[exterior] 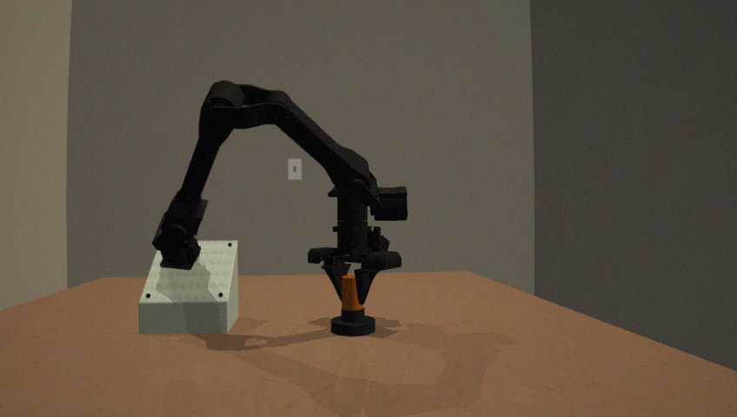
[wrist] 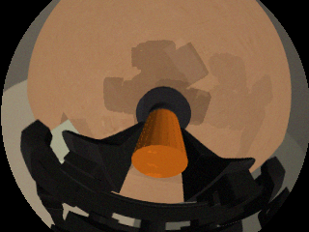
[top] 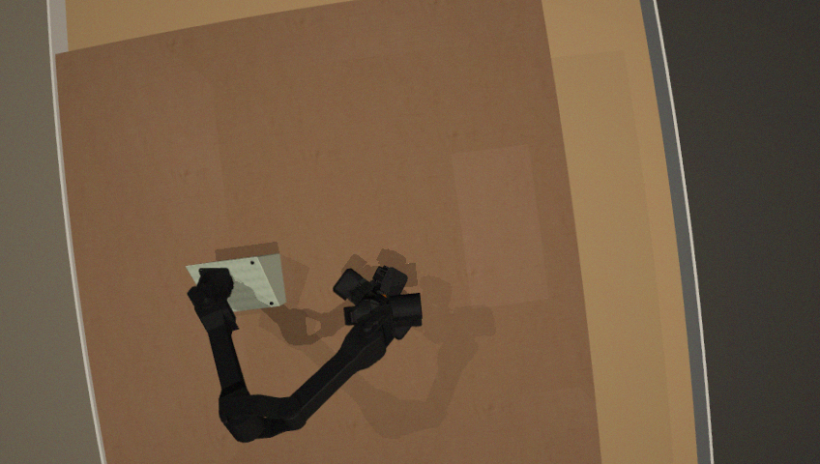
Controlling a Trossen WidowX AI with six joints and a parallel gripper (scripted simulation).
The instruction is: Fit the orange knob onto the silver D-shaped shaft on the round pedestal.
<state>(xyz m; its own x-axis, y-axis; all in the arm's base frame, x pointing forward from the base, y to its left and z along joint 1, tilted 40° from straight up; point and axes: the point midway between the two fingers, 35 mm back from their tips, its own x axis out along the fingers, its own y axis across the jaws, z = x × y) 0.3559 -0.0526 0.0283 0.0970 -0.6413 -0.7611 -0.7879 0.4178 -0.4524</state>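
My gripper tip is now 30 mm below the orange knob. The rest, counted from my gripper tip: black round pedestal (20 mm below).
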